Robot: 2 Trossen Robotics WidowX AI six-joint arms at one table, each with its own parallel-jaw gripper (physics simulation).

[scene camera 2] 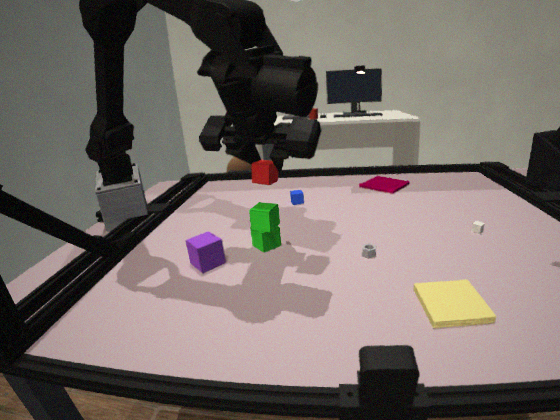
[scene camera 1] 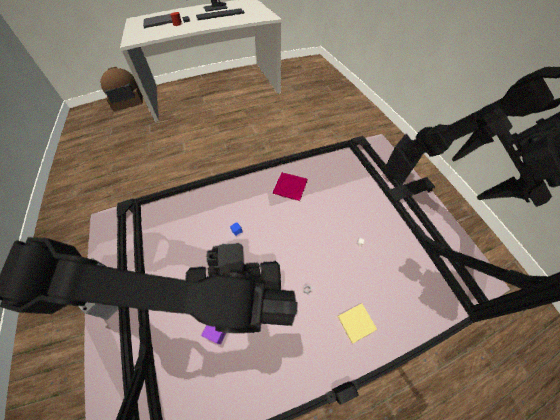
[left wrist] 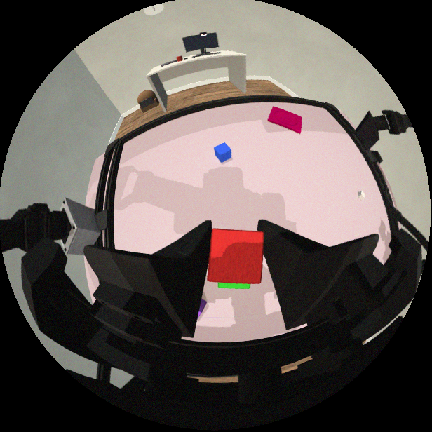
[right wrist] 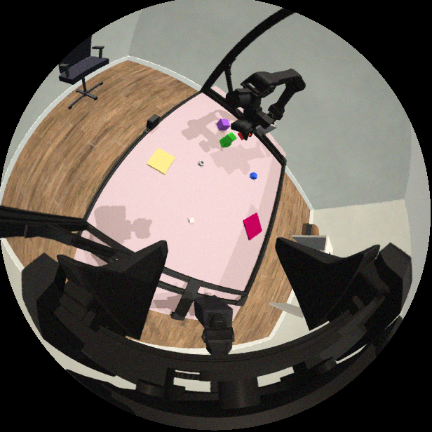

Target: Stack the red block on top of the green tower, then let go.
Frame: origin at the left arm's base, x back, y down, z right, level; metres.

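Seen in the pictures: left gripper, fingertip midpoint: (scene camera 2: 270, 167); right gripper, fingertip midpoint: (scene camera 1: 465, 179); left arm's base, origin of the base link: (scene camera 2: 117, 176); right arm's base, origin of the base link: (scene camera 1: 409, 151).
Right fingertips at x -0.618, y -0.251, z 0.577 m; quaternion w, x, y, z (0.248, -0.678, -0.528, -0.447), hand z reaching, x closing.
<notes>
Pixels of each thing's top centre, then the offset from my right fingertips to it. "pt": a spot on its surface instead.
- red block, middle of its top: (scene camera 2: 264, 161) dx +0.358, dy +0.213, dz -0.290 m
- green tower, middle of its top: (scene camera 2: 263, 206) dx +0.373, dy +0.286, dz -0.272 m
- purple cube, middle of its top: (scene camera 2: 203, 239) (scene camera 1: 213, 330) dx +0.483, dy +0.317, dz -0.270 m
- small blue cube, middle of its top: (scene camera 2: 296, 191) (scene camera 1: 235, 226) dx +0.229, dy +0.335, dz -0.436 m
- grey nut, middle of its top: (scene camera 2: 369, 246) (scene camera 1: 307, 288) dx +0.245, dy +0.348, dz -0.152 m
- small white cube, middle of its top: (scene camera 2: 478, 223) (scene camera 1: 361, 240) dx +0.024, dy +0.346, dz -0.102 m
- yellow square, surface spot: (scene camera 2: 454, 303) (scene camera 1: 358, 326) pt dx +0.244, dy +0.352, dz +0.013 m
- crimson square, surface spot: (scene camera 2: 384, 184) (scene camera 1: 291, 188) pt dx -0.011, dy +0.354, dz -0.398 m
The red block (scene camera 2: 264, 172) (left wrist: 236, 256) is held between the fingers of my left gripper (left wrist: 234, 225), which is shut on it. It hangs in the air above the green tower (scene camera 2: 265, 226) (right wrist: 228, 140), with a gap between them in the scene camera 2 view. The tower is two green blocks stacked upright, the upper slightly turned. In the left wrist view a green strip (left wrist: 234, 285) shows just below the red block's lower edge. In scene camera 1 the left arm hides tower and red block. My right gripper (scene camera 1: 465, 179) (right wrist: 222, 245) is open and empty, high at the right.
A purple cube (scene camera 1: 214, 334) (scene camera 2: 206, 252) (right wrist: 223, 124) stands near the tower. A small blue cube (scene camera 1: 236, 229) (scene camera 2: 297, 197) (left wrist: 223, 152), a grey nut (scene camera 1: 307, 288) (scene camera 2: 369, 251), a small white cube (scene camera 1: 361, 242) (scene camera 2: 478, 227), a yellow square (scene camera 1: 357, 323) (scene camera 2: 454, 303) and a crimson square (scene camera 1: 290, 186) (scene camera 2: 384, 184) lie about.
</notes>
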